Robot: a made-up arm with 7 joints.
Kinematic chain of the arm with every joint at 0, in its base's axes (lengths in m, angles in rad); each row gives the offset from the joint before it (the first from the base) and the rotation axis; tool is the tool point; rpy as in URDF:
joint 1: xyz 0 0 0.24 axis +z
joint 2: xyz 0 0 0 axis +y
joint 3: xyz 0 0 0.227 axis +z
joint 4: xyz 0.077 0 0 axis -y
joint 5: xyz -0.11 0 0.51 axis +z
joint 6: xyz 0 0 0 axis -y
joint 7: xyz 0.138 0 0 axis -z
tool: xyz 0 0 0 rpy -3.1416 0 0
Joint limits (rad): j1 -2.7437..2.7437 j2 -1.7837..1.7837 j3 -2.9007..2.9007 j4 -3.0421..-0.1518 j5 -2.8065..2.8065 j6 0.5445..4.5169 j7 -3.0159..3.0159
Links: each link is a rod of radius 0.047 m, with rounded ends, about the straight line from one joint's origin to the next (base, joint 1, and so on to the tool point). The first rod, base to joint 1, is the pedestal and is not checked.
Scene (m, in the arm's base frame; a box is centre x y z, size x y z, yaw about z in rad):
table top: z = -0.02
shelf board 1: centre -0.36 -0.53 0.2 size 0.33 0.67 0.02 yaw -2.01
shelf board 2: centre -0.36 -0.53 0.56 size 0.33 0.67 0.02 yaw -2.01
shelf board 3: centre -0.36 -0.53 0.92 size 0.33 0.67 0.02 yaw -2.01
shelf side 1: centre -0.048 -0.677 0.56 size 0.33 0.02 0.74 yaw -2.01
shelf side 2: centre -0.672 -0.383 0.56 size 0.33 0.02 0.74 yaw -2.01
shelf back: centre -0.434 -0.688 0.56 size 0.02 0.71 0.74 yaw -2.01
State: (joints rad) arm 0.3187 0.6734 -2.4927 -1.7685 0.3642 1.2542 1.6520
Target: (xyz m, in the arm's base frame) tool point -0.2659 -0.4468 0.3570
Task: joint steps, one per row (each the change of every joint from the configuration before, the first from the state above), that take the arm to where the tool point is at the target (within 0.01 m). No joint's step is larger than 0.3 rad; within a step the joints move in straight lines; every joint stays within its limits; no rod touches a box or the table.
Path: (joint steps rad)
1: -0.1757 0.1356 -0.1853 -0.2779 -0.0254 0.0552 -0.0618
2: -0.1757 0.1356 -0.1854 -0.2780 -0.0254 0.0552 -0.0617
3: -0.0030 0.0037 -0.0124 -0.2392 0.0701 -0.0748 0.0097
4: -0.0030 0.0037 -0.0125 -0.2393 0.0701 -0.0749 0.0098
5: -0.0030 0.0038 -0.0124 -0.2392 0.0700 -0.0748 0.0098
6: 0.2210 -0.0623 0.1971 0.2956 -0.1078 -0.1688 0.0471
7: 0.2210 -0.0622 0.1970 0.2957 -0.1078 -0.1687 0.0471

